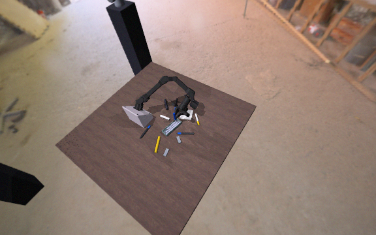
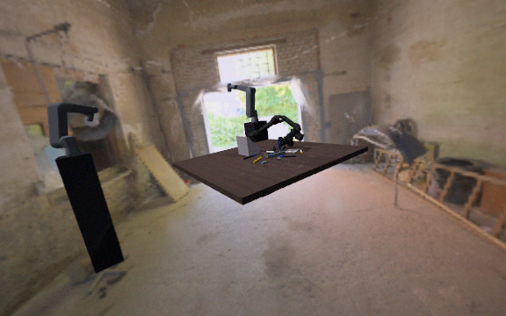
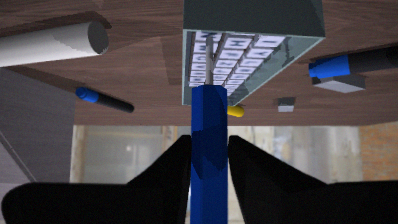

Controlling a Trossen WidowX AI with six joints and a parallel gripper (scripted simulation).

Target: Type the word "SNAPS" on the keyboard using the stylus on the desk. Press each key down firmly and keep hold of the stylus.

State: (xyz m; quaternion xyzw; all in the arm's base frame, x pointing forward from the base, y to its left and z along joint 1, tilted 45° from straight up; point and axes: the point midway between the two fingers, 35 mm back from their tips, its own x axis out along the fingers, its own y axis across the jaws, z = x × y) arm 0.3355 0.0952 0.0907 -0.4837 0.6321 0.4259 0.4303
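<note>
The white pad lies 12 cm to the left of my gripper tip, 7 cm below it and 4 cm ahead of it.
</note>
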